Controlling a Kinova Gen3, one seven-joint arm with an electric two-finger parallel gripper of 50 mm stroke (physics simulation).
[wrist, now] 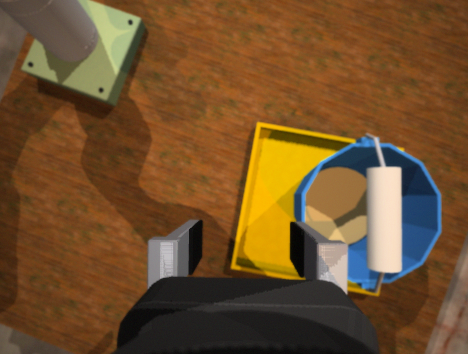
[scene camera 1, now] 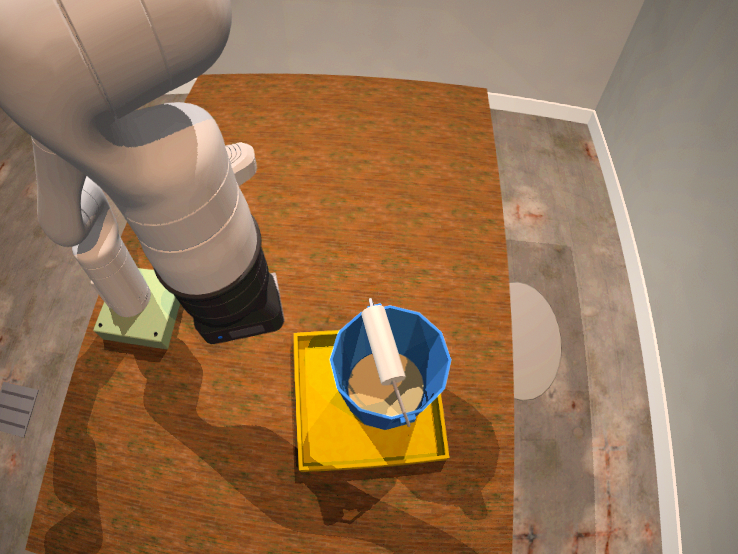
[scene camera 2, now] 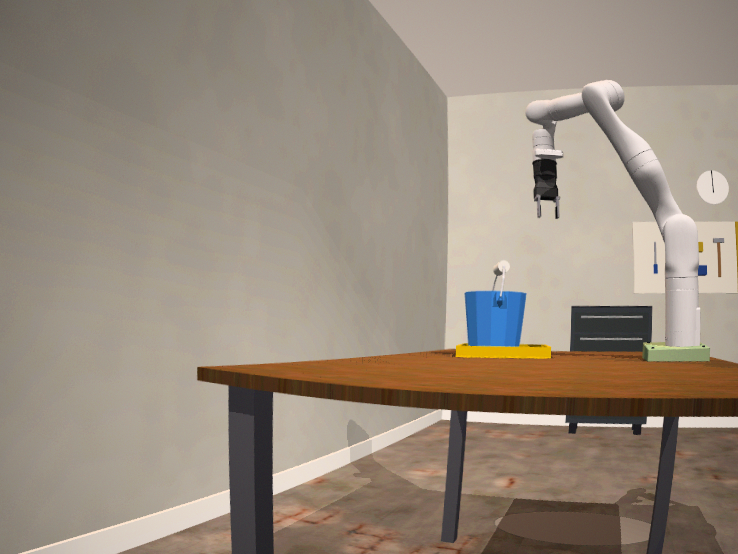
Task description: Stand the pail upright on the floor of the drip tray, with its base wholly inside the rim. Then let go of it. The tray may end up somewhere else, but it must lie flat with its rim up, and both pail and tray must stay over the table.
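Where they show: gripper, fingertip midpoint: (wrist: 245,239) (scene camera 1: 252,319) (scene camera 2: 548,217); arm's base, link origin: (wrist: 72,37) (scene camera 1: 130,298) (scene camera 2: 681,344).
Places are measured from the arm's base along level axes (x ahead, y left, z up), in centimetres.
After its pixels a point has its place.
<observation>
The blue pail (scene camera 1: 436,357) {z 9.4, x 61.8, y -8.3 cm} (scene camera 2: 494,319) {z 6.4, x 52.6, y -3.2 cm} (wrist: 425,210) {z 11.7, x 62.0, y -8.1 cm} stands upright in the yellow drip tray (scene camera 1: 333,435) {z -3.4, x 46.0, y -20.5 cm} (scene camera 2: 503,351) {z -2.1, x 49.1, y 0.0 cm} (wrist: 267,200) {z -3.4, x 43.0, y -14.7 cm}, towards one side of it. Its white grip (scene camera 1: 383,344) {z 22.9, x 52.9, y -12.3 cm} (scene camera 2: 501,267) {z 20.9, x 51.7, y -6.5 cm} (wrist: 384,220) {z 22.8, x 52.3, y -12.0 cm} is up on the wire handle, above the pail's mouth. The tray lies flat on the table, rim up. The near tray wall hides the pail's foot in the second scene view. My gripper (scene camera 2: 548,215) {z 36.8, x 39.1, y -16.7 cm} (wrist: 245,239) {z 36.8, x 39.1, y -16.7 cm} is open and empty, high above the table and off to the robot-base side of the pail, apart from it. The fingers are hidden in the first scene view.
The wooden table (scene camera 1: 381,196) {z -3.8, x 49.6, y 34.6 cm} (scene camera 2: 381,381) {z -3.8, x 50.8, y 74.5 cm} (wrist: 210,65) {z -3.8, x 24.2, y 5.0 cm} carries the arm's green base plate (scene camera 1: 156,310) {z 0.0, x 7.0, y -1.9 cm} (scene camera 2: 676,353) {z -1.9, x 2.4, y 7.8 cm} (wrist: 117,55) {z -0.2, x 8.8, y -0.2 cm}. The table's side edge runs a short way beyond the pail and tray. A dark drawer cabinet (scene camera 2: 611,327) stands behind the table.
</observation>
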